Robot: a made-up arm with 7 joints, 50 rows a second.
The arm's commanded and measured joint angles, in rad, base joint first. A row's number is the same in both.
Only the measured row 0 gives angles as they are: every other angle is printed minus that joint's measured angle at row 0.
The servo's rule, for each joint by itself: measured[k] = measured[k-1] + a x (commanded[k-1-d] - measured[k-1]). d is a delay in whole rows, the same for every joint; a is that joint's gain. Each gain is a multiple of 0.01, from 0.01 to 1. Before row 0 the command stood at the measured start. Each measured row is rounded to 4 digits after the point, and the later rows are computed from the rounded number. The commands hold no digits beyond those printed.
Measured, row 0:
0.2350 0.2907 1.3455 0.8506 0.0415 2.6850 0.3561
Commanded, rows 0 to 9:
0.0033 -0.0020 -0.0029 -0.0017 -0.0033 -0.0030 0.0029
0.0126 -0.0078 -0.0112 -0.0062 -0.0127 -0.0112 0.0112
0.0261 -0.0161 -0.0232 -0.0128 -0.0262 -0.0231 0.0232
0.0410 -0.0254 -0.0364 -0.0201 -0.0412 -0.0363 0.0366
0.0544 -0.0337 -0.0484 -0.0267 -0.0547 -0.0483 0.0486
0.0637 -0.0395 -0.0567 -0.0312 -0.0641 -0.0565 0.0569
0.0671 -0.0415 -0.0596 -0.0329 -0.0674 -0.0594 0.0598
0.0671 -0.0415 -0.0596 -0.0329 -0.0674 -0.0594 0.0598
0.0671 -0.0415 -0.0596 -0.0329 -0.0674 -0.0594 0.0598
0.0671 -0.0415 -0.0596 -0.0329 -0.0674 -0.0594 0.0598
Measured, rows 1 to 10:
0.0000 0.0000 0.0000 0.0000 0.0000 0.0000 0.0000
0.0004 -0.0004 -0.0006 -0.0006 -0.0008 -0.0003 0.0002
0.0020 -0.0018 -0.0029 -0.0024 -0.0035 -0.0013 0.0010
0.0051 -0.0045 -0.0074 -0.0058 -0.0087 -0.0033 0.0026
0.0098 -0.0085 -0.0138 -0.0105 -0.0162 -0.0063 0.0050
0.0156 -0.0133 -0.0214 -0.0158 -0.0251 -0.0101 0.0081
0.0219 -0.0183 -0.0292 -0.0209 -0.0341 -0.0143 0.0115
0.0278 -0.0227 -0.0359 -0.0249 -0.0418 -0.0184 0.0149
0.0329 -0.0263 -0.0411 -0.0275 -0.0477 -0.0221 0.0180
0.0373 -0.0292 -0.0452 -0.0293 -0.0522 -0.0255 0.0209
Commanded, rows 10 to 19:
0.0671 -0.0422 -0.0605 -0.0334 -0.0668 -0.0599 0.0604
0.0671 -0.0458 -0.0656 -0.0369 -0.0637 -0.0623 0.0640
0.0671 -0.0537 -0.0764 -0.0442 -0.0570 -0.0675 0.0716
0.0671 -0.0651 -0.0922 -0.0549 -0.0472 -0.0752 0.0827
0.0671 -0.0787 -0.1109 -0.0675 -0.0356 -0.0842 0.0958
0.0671 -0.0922 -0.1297 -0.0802 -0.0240 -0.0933 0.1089
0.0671 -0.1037 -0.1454 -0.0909 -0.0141 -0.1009 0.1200
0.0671 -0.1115 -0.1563 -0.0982 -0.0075 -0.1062 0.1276
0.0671 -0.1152 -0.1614 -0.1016 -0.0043 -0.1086 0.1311
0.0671 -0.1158 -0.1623 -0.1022 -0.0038 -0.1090 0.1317
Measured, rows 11 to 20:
0.0412 -0.0315 -0.0484 -0.0305 -0.0557 -0.0286 0.0236
0.0446 -0.0335 -0.0511 -0.0315 -0.0583 -0.0314 0.0262
0.0475 -0.0358 -0.0543 -0.0333 -0.0595 -0.0342 0.0288
0.0500 -0.0392 -0.0592 -0.0369 -0.0589 -0.0372 0.0318
0.0522 -0.0441 -0.0665 -0.0428 -0.0562 -0.0406 0.0354
0.0541 -0.0507 -0.0763 -0.0510 -0.0515 -0.0445 0.0396
0.0558 -0.0586 -0.0880 -0.0606 -0.0452 -0.0489 0.0445
0.0573 -0.0672 -0.1006 -0.0706 -0.0380 -0.0536 0.0498
0.0586 -0.0756 -0.1129 -0.0797 -0.0310 -0.0583 0.0552
0.0597 -0.0831 -0.1236 -0.0869 -0.0249 -0.0628 0.0605

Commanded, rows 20 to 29:
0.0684 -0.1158 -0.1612 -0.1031 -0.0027 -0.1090 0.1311
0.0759 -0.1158 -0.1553 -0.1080 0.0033 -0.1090 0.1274
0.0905 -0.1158 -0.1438 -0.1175 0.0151 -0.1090 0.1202
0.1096 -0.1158 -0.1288 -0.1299 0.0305 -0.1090 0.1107
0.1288 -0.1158 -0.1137 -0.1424 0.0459 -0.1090 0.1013
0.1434 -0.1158 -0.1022 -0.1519 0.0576 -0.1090 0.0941
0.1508 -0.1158 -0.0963 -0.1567 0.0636 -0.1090 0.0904
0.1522 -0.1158 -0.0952 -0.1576 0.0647 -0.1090 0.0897
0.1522 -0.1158 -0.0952 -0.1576 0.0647 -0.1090 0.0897
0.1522 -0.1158 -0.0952 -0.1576 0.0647 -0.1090 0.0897
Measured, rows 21 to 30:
0.0607 -0.0893 -0.1321 -0.0919 -0.0200 -0.0670 0.0655
0.0617 -0.0943 -0.1385 -0.0956 -0.0160 -0.0708 0.0701
0.0635 -0.0984 -0.1422 -0.0997 -0.0116 -0.0742 0.0741
0.0670 -0.1017 -0.1426 -0.1056 -0.0055 -0.0773 0.0773
0.0725 -0.1044 -0.1396 -0.1136 0.0028 -0.0802 0.0796
0.0798 -0.1066 -0.1339 -0.1231 0.0127 -0.0828 0.0811
0.0881 -0.1083 -0.1269 -0.1326 0.0230 -0.0852 0.0820
0.0963 -0.1097 -0.1202 -0.1406 0.0323 -0.0873 0.0826
0.1036 -0.1109 -0.1147 -0.1462 0.0398 -0.0893 0.0831
0.1099 -0.1118 -0.1104 -0.1500 0.0455 -0.0911 0.0836

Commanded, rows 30 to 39:
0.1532 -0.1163 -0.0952 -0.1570 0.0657 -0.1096 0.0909
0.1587 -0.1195 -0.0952 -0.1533 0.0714 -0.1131 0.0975
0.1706 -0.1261 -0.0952 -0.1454 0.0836 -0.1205 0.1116
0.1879 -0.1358 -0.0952 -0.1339 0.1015 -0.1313 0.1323
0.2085 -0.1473 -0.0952 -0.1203 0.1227 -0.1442 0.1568
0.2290 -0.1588 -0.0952 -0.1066 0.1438 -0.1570 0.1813
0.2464 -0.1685 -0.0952 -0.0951 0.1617 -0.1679 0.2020
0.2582 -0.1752 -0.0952 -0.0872 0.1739 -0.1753 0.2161
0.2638 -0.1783 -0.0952 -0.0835 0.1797 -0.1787 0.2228
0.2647 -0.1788 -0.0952 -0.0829 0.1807 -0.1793 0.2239
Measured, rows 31 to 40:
0.1154 -0.1126 -0.1071 -0.1525 0.0499 -0.0927 0.0840
0.1203 -0.1133 -0.1045 -0.1540 0.0535 -0.0942 0.0845
0.1253 -0.1145 -0.1025 -0.1538 0.0576 -0.0959 0.0854
0.1312 -0.1167 -0.1009 -0.1510 0.0636 -0.0981 0.0872
0.1386 -0.1203 -0.0996 -0.1454 0.0723 -0.1011 0.0904
0.1477 -0.1254 -0.0986 -0.1371 0.0839 -0.1050 0.0950
0.1583 -0.1317 -0.0979 -0.1270 0.0977 -0.1097 0.1010
0.1698 -0.1387 -0.0973 -0.1165 0.1124 -0.1149 0.1081
0.1813 -0.1456 -0.0968 -0.1068 0.1265 -0.1203 0.1157
0.1920 -0.1518 -0.0964 -0.0991 0.1387 -0.1256 0.1232

